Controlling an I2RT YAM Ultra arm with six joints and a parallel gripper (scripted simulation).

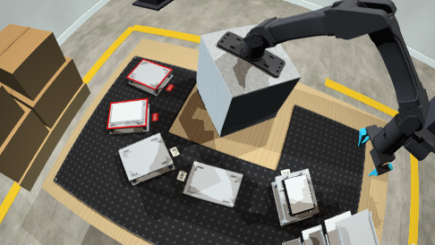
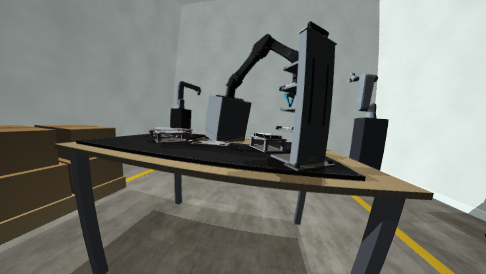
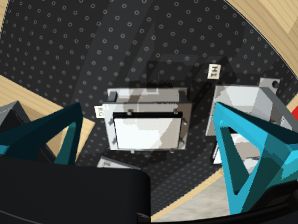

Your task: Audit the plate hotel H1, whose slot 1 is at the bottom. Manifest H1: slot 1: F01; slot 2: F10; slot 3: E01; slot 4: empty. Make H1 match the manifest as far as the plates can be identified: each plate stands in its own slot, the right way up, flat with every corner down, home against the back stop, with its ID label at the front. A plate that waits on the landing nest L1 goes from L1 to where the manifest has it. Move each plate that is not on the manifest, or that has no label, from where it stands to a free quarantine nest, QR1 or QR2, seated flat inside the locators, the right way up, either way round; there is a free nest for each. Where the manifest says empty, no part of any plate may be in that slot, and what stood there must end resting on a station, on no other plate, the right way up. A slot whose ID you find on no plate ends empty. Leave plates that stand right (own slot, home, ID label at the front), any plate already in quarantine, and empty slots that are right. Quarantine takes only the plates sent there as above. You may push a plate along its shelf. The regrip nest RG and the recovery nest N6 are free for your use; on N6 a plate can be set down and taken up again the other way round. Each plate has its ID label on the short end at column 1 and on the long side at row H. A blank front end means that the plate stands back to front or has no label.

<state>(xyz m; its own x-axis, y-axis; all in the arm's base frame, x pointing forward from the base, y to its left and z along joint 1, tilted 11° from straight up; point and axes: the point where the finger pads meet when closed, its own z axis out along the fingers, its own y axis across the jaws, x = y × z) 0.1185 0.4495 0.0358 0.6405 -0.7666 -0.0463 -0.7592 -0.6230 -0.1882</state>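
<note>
Now: hand 110 mm short of the grey regrip nest, 130 mm to the left of it and 190 mm above it. Round my hand: plate hotel H1: 310 mm ahead, 40 mm to the left, 30 mm below; H1 tag: 150 mm ahead, 30 mm to the left, 240 mm below; RG tag: 30 mm ahead, 200 mm to the right, 240 mm below.
</note>
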